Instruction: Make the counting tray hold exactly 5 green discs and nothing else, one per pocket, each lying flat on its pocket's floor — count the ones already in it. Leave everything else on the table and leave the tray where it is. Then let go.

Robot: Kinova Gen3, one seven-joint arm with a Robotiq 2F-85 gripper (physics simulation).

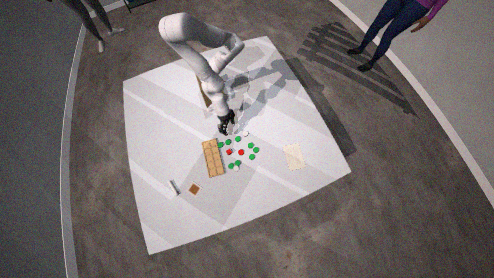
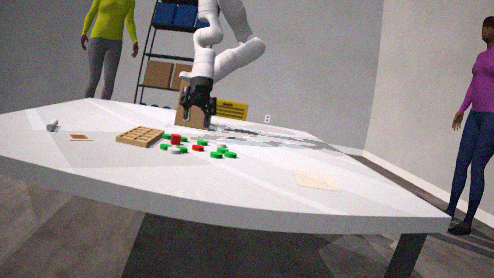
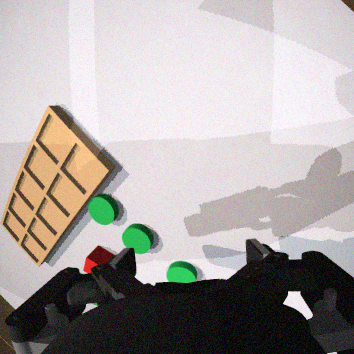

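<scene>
The wooden counting tray (image 1: 213, 158) (image 2: 140, 135) (image 3: 59, 167) lies flat; its visible pockets look empty. Beside its near corner, a green disc (image 1: 220, 145) (image 3: 103, 209) lies flat, then a second green disc (image 1: 228, 142) (image 3: 137, 238) and a third green disc (image 1: 238, 139) (image 2: 202, 143) (image 3: 181, 272). Three more green discs cluster around one green disc (image 1: 256, 150); two others lie near a green disc (image 1: 231, 166). My gripper (image 1: 227, 129) (image 2: 196, 122) (image 3: 189, 256) is open and empty, above the table beside the third disc.
A red cube (image 1: 229, 151) (image 2: 175, 139) (image 3: 100, 259), red disc (image 1: 241, 152) (image 2: 198, 148) and white discs (image 1: 245, 133) (image 1: 237, 168) lie among the green ones. A paper sheet (image 1: 294, 157) (image 2: 316, 180), brown square (image 1: 194, 189) (image 2: 80, 137) and pale cylinder (image 1: 174, 188) lie farther off. A brown board (image 2: 185, 107) stands behind the gripper.
</scene>
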